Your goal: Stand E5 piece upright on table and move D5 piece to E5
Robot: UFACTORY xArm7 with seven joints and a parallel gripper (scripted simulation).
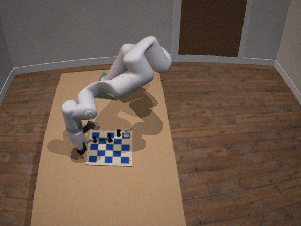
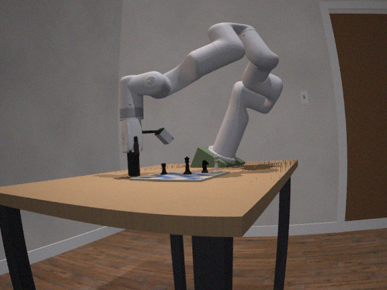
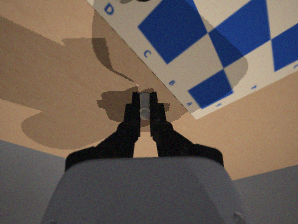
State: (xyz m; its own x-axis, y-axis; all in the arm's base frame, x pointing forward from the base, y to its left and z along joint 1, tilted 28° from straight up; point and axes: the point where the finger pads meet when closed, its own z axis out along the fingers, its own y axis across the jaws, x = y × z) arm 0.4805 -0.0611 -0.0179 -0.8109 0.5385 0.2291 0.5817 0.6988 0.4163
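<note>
The white pawn lies 10 mm below my hand. From my hand the other things lie so: chessboard: 140 mm to the left, 50 mm behind, 20 mm below; then black knight: 170 mm to the left, 140 mm behind; then black pawn: 80 mm behind, 60 mm to the left.
</note>
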